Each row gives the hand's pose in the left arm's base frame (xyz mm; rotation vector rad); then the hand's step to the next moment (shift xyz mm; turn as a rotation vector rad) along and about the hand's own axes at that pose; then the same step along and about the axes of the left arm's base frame.
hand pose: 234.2 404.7 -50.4 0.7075 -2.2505 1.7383
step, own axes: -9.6 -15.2 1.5 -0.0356 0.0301 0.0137
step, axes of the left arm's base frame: 15.9 -2.0 8.2 0.0176 0.0013 -0.0453
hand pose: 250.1 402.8 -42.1 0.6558 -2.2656 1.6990
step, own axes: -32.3 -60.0 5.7 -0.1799 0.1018 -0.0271
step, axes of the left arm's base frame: 57.6 -12.2 34.8 0.1056 0.0867 -0.1575
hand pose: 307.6 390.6 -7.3 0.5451 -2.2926 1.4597
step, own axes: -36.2 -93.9 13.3 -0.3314 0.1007 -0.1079
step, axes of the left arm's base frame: 77.1 -44.2 49.0 0.2441 0.1788 -0.2001
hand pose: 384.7 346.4 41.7 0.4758 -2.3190 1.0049
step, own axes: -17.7 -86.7 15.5 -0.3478 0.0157 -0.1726
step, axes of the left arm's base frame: 53.2 -66.7 28.0 0.3238 0.1731 -0.1273
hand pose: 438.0 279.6 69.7 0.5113 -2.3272 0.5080
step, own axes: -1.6 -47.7 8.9 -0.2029 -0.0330 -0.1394
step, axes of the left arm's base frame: 19.6 -44.3 3.0 0.2304 0.0842 -0.0387
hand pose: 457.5 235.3 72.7 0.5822 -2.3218 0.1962
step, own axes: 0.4 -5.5 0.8 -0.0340 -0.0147 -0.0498
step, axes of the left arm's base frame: 1.8 -5.3 -0.5 0.0592 0.0139 0.0125
